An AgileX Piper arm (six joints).
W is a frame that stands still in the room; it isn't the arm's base.
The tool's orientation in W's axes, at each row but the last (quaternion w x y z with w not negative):
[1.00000, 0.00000, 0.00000, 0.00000]
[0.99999, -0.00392, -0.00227, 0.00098]
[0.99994, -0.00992, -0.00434, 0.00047]
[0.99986, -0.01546, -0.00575, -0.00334]
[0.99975, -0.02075, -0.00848, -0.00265]
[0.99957, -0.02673, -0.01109, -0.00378]
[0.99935, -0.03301, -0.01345, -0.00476]
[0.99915, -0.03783, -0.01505, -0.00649]
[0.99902, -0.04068, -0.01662, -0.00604]
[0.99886, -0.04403, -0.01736, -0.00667]
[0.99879, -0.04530, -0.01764, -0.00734]
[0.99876, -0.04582, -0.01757, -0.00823]
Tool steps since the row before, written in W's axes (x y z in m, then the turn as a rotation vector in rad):
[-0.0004, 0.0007, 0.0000, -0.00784, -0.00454, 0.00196]
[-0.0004, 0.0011, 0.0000, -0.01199, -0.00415, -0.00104]
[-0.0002, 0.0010, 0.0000, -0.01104, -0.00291, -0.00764]
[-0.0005, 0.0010, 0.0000, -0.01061, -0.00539, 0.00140]
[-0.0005, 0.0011, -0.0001, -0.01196, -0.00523, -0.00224]
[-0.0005, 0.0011, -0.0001, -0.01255, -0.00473, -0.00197]
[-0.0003, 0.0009, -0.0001, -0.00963, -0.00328, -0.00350]
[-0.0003, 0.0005, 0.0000, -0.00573, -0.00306, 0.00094]
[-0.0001, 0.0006, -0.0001, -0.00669, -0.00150, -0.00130]
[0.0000, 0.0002, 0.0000, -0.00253, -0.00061, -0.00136]
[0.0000, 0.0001, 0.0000, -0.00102, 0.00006, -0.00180]
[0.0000, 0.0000, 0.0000, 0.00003, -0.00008, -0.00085]
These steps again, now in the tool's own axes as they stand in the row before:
[-0.0004, 0.0007, 0.0000, -0.00784, -0.00454, 0.00196]
[-0.0004, 0.0011, 0.0000, -0.01200, -0.00412, -0.00102]
[-0.0002, 0.0010, 0.0000, -0.01111, -0.00275, -0.00760]
[-0.0005, 0.0010, 0.0000, -0.01056, -0.00550, 0.00135]
[-0.0005, 0.0011, 0.0000, -0.01197, -0.00520, -0.00225]
[-0.0005, 0.0011, 0.0000, -0.01256, -0.00472, -0.00194]
[-0.0003, 0.0009, 0.0000, -0.00969, -0.00314, -0.00345]
[-0.0003, 0.0005, 0.0000, -0.00566, -0.00320, 0.00087]
[-0.0001, 0.0006, 0.0000, -0.00671, -0.00148, -0.00120]
[0.0000, 0.0002, 0.0000, -0.00257, -0.00053, -0.00132]
[0.0000, 0.0001, 0.0000, -0.00108, 0.00021, -0.00175]
[0.0000, 0.0000, 0.0000, 0.00000, 0.00000, -0.00085]

